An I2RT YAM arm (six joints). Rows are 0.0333 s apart.
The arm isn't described. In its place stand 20 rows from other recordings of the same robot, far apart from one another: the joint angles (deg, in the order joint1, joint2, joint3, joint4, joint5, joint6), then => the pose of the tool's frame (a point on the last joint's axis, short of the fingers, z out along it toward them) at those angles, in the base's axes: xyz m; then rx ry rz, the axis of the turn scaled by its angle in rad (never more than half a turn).
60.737 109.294 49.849 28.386 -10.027 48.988 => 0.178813, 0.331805, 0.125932, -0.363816, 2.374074, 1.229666
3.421 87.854 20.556 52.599 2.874 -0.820 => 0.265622, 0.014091, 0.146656, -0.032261, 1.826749, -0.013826
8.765 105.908 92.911 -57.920 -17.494 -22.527 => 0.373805, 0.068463, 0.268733, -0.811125, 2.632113, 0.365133
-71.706 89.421 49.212 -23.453 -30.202 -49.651 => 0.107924, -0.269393, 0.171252, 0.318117, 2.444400, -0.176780
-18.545 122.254 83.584 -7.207 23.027 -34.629 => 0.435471, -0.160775, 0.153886, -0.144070, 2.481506, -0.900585
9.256 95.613 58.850 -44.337 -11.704 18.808 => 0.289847, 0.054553, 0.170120, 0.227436, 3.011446, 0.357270
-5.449 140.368 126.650 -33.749 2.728 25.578 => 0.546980, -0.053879, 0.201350, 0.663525, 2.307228, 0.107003
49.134 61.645 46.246 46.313 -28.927 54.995 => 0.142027, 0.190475, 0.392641, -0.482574, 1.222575, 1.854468
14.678 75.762 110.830 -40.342 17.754 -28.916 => 0.223859, 0.047415, 0.549345, -0.397058, 1.629932, -0.445101
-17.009 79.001 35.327 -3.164 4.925 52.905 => 0.250746, -0.079900, 0.167015, 1.404337, 1.937770, 0.193759
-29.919 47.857 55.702 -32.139 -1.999 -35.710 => 0.154248, -0.087332, 0.357047, -0.127486, 2.060188, -0.692041
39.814 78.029 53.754 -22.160 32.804 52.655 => 0.231163, 0.167585, 0.250430, 0.507053, 2.173894, 0.188413
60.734 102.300 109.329 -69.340 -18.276 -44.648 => 0.167303, 0.321382, 0.365513, -2.181316, 1.529580, 0.515787
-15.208 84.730 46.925 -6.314 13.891 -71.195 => 0.291149, -0.088004, 0.198040, -1.079717, 2.311042, -0.964315
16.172 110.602 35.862 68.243 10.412 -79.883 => 0.331773, 0.089514, 0.127713, -1.223465, 1.294768, -0.973824
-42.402 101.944 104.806 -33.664 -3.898 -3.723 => 0.304686, -0.274959, 0.387863, 0.667635, 2.026800, -0.407969
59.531 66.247 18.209 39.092 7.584 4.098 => 0.120702, 0.195900, 0.196083, -0.736379, 1.617822, 0.699853
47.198 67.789 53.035 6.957 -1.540 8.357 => 0.190213, 0.206805, 0.338673, -0.605869, 1.656309, 0.737971
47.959 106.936 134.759 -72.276 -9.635 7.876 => 0.238964, 0.273914, 0.457063, -0.914792, 2.256486, 0.659509
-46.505 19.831 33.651 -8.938 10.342 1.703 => 0.066846, -0.079739, 0.329127, 0.761109, 1.332601, -0.761622
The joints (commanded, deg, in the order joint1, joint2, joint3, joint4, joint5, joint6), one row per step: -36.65 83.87 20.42 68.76 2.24 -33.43; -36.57 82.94 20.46 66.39 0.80 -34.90; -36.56 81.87 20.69 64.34 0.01 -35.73; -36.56 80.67 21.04 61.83 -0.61 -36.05; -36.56 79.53 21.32 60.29 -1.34 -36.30; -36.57 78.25 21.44 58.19 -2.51 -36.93; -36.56 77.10 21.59 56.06 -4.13 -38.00; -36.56 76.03 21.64 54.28 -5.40 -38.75; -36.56 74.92 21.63 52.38 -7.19 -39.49; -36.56 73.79 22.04 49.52 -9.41 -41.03; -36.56 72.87 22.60 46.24 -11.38 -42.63; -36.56 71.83 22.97 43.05 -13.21 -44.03; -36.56 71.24 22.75 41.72 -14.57 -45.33; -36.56 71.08 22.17 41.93 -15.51 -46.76; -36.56 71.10 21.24 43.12 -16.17 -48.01; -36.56 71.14 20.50 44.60 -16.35 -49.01; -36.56 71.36 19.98 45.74 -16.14 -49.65; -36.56 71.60 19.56 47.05 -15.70 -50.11
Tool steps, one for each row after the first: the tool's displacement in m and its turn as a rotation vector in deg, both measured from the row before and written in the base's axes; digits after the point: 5 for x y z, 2 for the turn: 0.00012 0.00148 -0.00037 -0.41 2.10 1.40; -0.00011 0.00075 0.00174 -0.25 1.13 0.75; -0.00011 0.00056 0.00201 0.29 0.98 0.60; -0.00033 0.00081 0.00328 -0.15 0.26 0.72; -0.00081 0.00145 0.00198 -0.13 0.94 1.14; -0.00046 0.00165 0.00151 -0.42 1.27 1.61; -0.00082 0.00159 0.00130 -0.25 0.93 1.27; -0.00092 0.00206 0.00090 -0.15 1.01 1.80; -0.00002 0.00171 0.00137 -0.52 1.75 2.26; 0.00030 0.00128 0.00056 -0.28 2.09 2.05; -0.00052 0.00177 0.00024 -0.09 1.91 1.94; -0.00116 0.00188 -0.00131 -0.50 1.18 1.49; -0.00123 0.00162 -0.00213 -1.11 0.62 1.10; -0.00170 0.00175 -0.00291 -1.24 0.20 0.80; -0.00134 0.00113 -0.00138 -1.33 -0.23 0.29; -0.00080 0.00043 -0.00152 -0.85 -0.09 -0.15; -0.00060 0.00012 -0.00072 -0.85 -0.34 -0.40
